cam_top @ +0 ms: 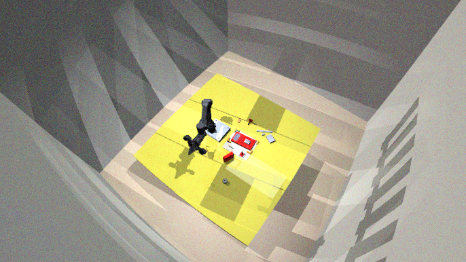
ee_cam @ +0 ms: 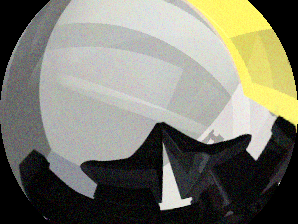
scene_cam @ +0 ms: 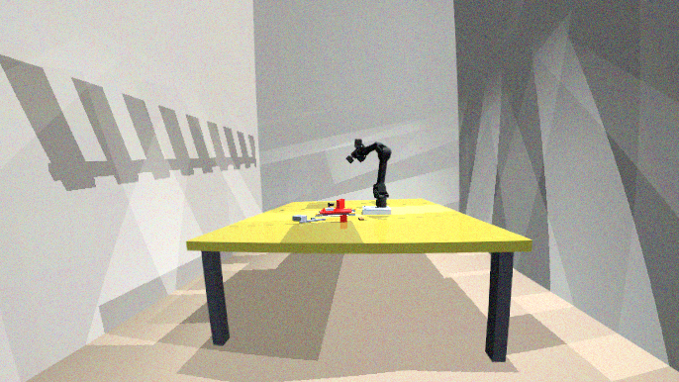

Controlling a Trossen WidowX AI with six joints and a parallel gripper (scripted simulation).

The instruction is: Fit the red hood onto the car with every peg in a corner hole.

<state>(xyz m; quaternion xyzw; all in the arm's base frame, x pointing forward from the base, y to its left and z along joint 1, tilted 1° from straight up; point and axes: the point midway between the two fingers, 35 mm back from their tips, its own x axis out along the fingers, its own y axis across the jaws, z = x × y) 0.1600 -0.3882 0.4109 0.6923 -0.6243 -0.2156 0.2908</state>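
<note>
Right now the red hood is 40 cm below my gripper tip, 28 cm to the left of it and 12 cm ahead of it. From my gripper tip the other things lie so: peach piece: 68 cm to the left, 43 cm below, 1 cm behind; then white jig: 48 cm to the left, 42 cm below, 15 cm ahead.
</note>
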